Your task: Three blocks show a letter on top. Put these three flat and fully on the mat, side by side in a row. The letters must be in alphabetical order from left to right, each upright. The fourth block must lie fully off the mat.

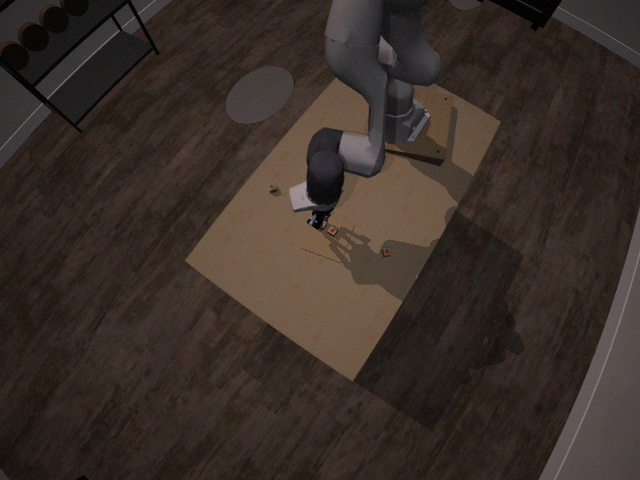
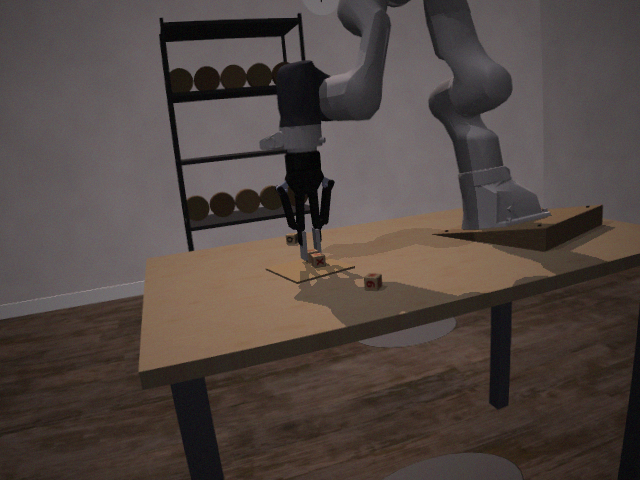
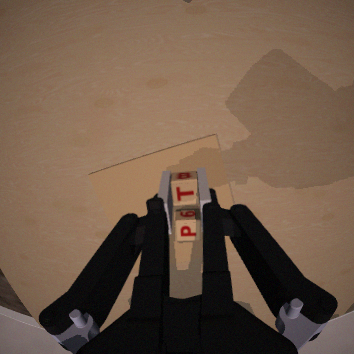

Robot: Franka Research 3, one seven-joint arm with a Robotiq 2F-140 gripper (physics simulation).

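My gripper (image 1: pixel 315 222) (image 2: pixel 310 248) (image 3: pixel 184 181) points down over the mat (image 1: pixel 315 244) (image 2: pixel 288 272) (image 3: pixel 125 185). Its fingers are shut on the T block (image 1: pixel 324 224) (image 2: pixel 312 252) (image 3: pixel 184 193), at or just above the mat; any gap beneath is hidden. The P block (image 1: pixel 332 230) (image 2: pixel 317 260) (image 3: pixel 187 231) sits on the mat close beside it, with a red X on one side. A third block (image 1: pixel 386 252) (image 2: pixel 372 282) lies off the mat, with a red mark on top. A fourth block (image 1: pixel 272 188) (image 2: pixel 291 239) lies off the mat; its top is too small to read.
The mat lies on a wooden table (image 1: pixel 289 289) (image 2: pixel 232 310). The robot's base stands on a wooden wedge board (image 1: pixel 439 121) (image 2: pixel 568 229) at the table's far end. A shelf rack (image 2: pixel 173 129) stands behind the table. The arm's shadow crosses part of the mat.
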